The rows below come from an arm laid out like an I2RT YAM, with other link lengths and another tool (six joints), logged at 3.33 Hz.
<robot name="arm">
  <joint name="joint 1" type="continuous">
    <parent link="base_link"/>
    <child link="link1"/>
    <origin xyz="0 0 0.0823"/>
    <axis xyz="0 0 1"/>
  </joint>
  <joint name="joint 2" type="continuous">
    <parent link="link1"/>
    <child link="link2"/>
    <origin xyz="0.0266 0.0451 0.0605" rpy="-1.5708 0 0"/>
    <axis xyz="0 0 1"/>
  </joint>
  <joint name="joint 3" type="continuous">
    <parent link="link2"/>
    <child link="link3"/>
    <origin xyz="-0.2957 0 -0.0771" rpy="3.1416 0 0"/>
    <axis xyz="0 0 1"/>
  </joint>
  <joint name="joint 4" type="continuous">
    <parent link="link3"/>
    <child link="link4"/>
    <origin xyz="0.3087 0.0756 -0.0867"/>
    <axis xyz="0 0 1"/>
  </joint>
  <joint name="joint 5" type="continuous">
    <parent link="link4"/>
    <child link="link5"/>
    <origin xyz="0.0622 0.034 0.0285" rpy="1.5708 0 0"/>
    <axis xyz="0 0 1"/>
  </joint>
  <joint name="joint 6" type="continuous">
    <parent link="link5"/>
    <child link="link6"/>
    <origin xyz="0.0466 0 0.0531" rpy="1.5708 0 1.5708"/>
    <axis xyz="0 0 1"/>
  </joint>
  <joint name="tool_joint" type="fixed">
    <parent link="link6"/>
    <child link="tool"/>
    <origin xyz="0.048 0.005 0.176" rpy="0 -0.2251 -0.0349"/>
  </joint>
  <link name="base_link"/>
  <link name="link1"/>
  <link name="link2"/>
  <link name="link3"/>
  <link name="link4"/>
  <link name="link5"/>
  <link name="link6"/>
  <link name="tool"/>
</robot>
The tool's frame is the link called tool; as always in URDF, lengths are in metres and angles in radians. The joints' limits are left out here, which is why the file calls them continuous.
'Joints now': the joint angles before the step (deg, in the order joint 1, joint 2, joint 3, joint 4, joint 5, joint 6). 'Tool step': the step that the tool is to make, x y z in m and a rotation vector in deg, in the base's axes. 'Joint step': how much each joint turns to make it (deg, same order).
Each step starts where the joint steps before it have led.
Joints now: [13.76, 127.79, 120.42, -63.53, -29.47, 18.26]
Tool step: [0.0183, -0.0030, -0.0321, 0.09, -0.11, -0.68]
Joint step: [-0.73, 3.44, -0.37, 3.92, -0.07, -0.03]
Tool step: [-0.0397, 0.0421, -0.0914, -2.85, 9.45, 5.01]
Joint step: [5.10, 8.77, -0.90, -0.18, 0.22, 0.03]
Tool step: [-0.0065, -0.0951, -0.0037, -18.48, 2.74, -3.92]
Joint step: [-2.39, 0.52, 1.92, -9.48, 16.93, -0.02]
